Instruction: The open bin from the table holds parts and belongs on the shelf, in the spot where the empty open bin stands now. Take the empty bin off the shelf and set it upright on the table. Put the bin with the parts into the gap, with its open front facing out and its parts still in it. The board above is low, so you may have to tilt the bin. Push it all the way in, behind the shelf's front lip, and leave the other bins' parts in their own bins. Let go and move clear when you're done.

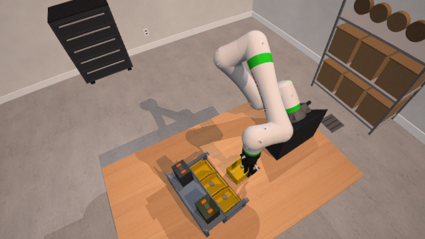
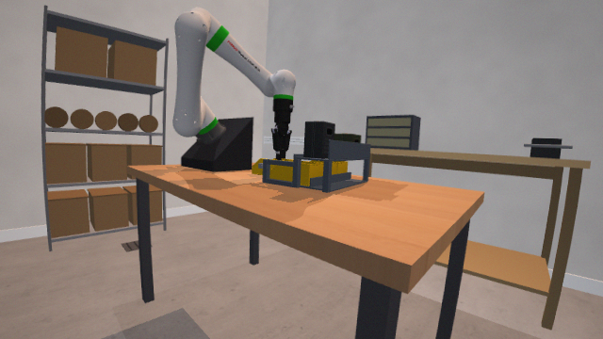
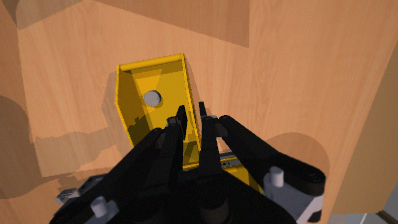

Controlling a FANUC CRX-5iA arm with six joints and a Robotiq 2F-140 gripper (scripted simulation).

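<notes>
My gripper is now 7 cm to the left of the grey round part, 7 cm above it and 3 cm past it. Round my hand: grey shelf: 25 cm ahead, 6 cm to the right, 1 cm below.
</notes>
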